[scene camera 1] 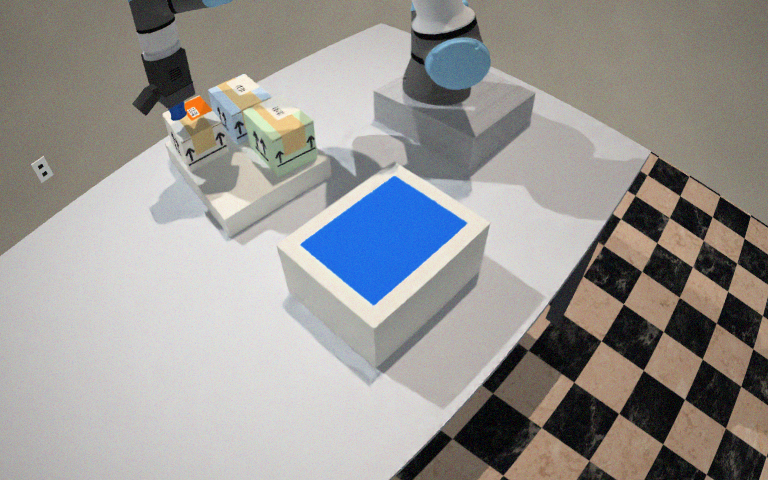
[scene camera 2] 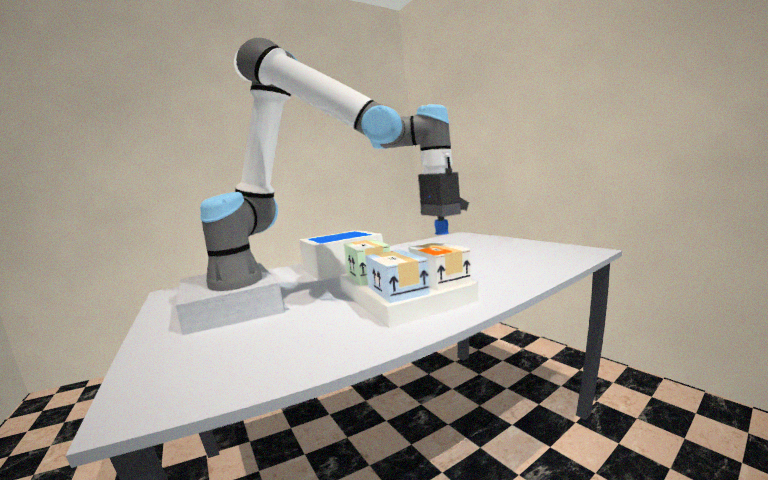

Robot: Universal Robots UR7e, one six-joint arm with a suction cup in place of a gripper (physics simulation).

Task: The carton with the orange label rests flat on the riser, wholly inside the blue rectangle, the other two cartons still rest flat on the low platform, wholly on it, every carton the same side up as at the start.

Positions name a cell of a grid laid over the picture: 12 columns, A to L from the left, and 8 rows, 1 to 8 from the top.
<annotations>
A light blue carton (scene camera 1: D2): 108 cm from the lens. A low platform (scene camera 1: D4): 97 cm from the lens. A riser (scene camera 1: F5): 72 cm from the lens. The marked spots on the light blue carton and the low platform are 21 cm apart.
</annotations>
